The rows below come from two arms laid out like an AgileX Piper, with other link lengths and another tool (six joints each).
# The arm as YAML. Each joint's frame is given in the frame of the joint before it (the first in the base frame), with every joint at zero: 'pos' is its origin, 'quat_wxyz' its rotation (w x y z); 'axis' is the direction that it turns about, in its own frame. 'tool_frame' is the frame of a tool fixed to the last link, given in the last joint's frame.
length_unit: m
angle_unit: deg
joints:
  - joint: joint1
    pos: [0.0, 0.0, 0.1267]
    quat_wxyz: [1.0, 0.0, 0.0, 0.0]
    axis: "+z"
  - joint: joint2
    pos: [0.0, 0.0, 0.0]
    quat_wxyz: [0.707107, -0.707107, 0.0, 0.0]
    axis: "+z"
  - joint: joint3
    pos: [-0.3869, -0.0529, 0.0]
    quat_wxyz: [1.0, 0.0, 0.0, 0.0]
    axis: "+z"
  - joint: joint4
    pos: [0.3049, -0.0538, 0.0]
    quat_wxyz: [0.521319, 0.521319, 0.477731, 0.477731]
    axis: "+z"
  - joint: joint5
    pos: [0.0, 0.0, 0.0]
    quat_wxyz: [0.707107, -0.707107, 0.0, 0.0]
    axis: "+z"
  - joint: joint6
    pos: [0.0, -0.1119, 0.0]
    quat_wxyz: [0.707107, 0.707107, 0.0, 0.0]
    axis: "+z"
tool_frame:
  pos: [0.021, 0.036, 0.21]
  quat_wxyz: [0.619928, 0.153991, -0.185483, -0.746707]
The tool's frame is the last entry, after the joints.
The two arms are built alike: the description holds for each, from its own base.
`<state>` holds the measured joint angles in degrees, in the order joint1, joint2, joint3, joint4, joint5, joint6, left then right.
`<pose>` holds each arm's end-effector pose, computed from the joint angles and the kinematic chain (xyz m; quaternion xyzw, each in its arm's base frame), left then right.
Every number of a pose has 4 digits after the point. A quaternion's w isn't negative.
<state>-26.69 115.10 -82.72 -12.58 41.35 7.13 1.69 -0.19 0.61 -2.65 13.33 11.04</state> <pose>0.5295 -0.2792 0.0282 -0.5724 0.7069 -0.3837 0.1594 0.2333 0.0422 0.1656 -0.4257 0.3935 -0.5770 0.5754</pose>
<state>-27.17 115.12 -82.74 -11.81 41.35 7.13 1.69 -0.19 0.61 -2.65 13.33 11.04</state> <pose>0.5286 -0.2809 0.0280 -0.5654 0.7126 -0.3827 0.1615 0.2333 0.0422 0.1656 -0.4257 0.3935 -0.5770 0.5754</pose>
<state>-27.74 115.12 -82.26 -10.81 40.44 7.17 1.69 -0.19 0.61 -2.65 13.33 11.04</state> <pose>0.5290 -0.2825 0.0263 -0.5559 0.7182 -0.3838 0.1669 0.2333 0.0422 0.1656 -0.4257 0.3935 -0.5770 0.5754</pose>
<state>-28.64 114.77 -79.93 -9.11 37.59 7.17 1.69 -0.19 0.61 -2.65 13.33 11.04</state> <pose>0.5270 -0.2824 0.0193 -0.5409 0.7258 -0.3860 0.1778 0.2333 0.0422 0.1656 -0.4257 0.3935 -0.5770 0.5754</pose>
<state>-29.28 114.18 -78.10 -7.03 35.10 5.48 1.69 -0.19 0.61 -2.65 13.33 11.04</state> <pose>0.5274 -0.2806 0.0177 -0.5356 0.7246 -0.3893 0.1911 0.2333 0.0422 0.1656 -0.4257 0.3935 -0.5770 0.5754</pose>
